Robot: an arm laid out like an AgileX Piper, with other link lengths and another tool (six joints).
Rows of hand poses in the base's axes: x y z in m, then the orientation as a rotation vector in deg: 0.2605, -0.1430, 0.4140, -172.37, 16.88, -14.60; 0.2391, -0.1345, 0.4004, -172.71, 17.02, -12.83; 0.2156, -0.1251, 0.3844, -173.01, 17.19, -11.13; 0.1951, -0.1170, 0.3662, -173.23, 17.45, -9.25; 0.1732, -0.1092, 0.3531, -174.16, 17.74, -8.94; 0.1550, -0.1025, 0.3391, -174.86, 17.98, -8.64; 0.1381, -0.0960, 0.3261, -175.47, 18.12, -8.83; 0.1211, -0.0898, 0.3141, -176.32, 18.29, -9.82; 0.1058, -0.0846, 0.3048, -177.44, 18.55, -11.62; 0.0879, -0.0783, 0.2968, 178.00, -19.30, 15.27; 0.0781, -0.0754, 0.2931, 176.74, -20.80, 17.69; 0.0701, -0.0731, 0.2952, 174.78, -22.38, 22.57
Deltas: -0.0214, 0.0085, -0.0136, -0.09, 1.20, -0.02; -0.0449, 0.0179, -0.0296, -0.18, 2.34, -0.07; -0.0654, 0.0260, -0.0478, -0.18, 3.60, -0.17; -0.0873, 0.0338, -0.0609, -1.07, 3.93, -0.36; -0.1055, 0.0405, -0.0749, -1.74, 4.22, -0.52; -0.1224, 0.0470, -0.0879, -2.37, 4.18, -0.63; -0.1394, 0.0532, -0.0999, -3.33, 3.67, -0.79; -0.1547, 0.0584, -0.1092, -4.66, 2.69, -1.05; -0.1726, 0.0647, -0.1172, -6.35, 0.57, -1.73; -0.1824, 0.0676, -0.1209, -7.25, -0.89, -2.93; -0.1904, 0.0699, -0.1188, -8.63, -3.96, -4.35
